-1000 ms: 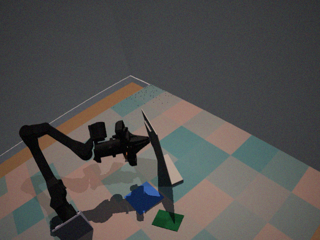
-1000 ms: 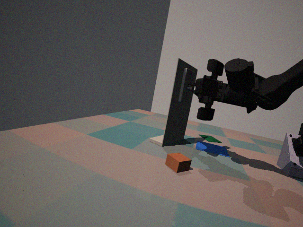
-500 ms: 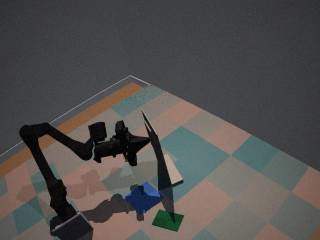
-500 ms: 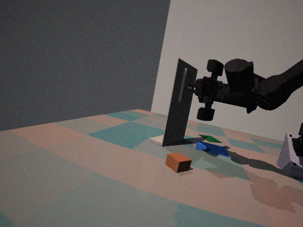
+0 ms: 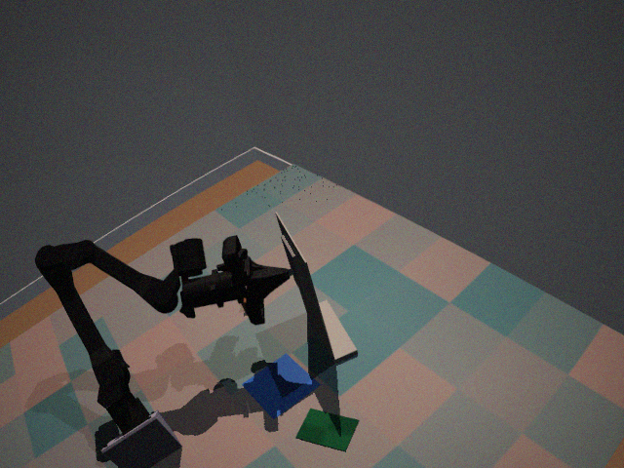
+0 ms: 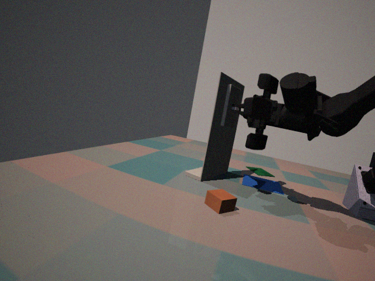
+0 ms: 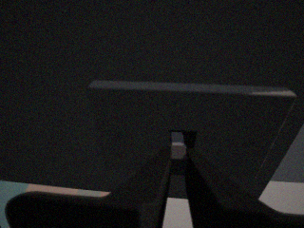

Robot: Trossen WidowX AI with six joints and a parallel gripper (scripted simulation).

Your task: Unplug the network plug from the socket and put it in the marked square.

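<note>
Right now the blue marked square is 20 cm below my gripper tip, 12 cm behind it and 4 cm to the right of it. Also, from my gripper tip: grey network plug: 1 cm ahead; then orange block: 20 cm to the left, 19 cm below, 1 cm behind; then upright panel: 8 cm below, 3 cm ahead, 1 cm to the right.
</note>
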